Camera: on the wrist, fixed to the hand. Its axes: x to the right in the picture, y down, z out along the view.
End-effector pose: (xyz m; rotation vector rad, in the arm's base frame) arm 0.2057 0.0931 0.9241 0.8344 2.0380 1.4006
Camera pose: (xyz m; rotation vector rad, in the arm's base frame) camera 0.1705 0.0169 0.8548 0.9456 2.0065 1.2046
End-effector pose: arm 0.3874 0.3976 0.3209 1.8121 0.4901 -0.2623
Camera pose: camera 0.3173 0.4611 0.2671 1.8715 0.3824 -0.4287
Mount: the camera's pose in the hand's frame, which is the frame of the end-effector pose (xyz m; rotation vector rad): -0.0272 -0.0929 -0.0497 0.0994 -0.1492 -0.0052
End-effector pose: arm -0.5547 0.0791 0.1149 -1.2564 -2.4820 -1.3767
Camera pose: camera -0.6144 0.0000 0.0700 1.3420 2.5432 1.1524
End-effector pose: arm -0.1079 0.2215 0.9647 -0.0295 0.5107 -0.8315
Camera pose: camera -0.2101 0.1862 0.9530 -0.0014 0.3287 -0.8518
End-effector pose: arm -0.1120 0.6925 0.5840 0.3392 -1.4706 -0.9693
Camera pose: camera -0.0926 0.6385 0.4915 0.3489 -1.6582 -0.9439
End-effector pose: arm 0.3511 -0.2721 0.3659 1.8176 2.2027 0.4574
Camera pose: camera 0.2533 -0.3190 0.3750 1.8304 2.1632 0.2069
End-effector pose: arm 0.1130 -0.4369 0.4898 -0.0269 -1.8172 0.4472
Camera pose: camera 0.1869 -0.5153 0.5050 0.0817 -1.9383 0.5475
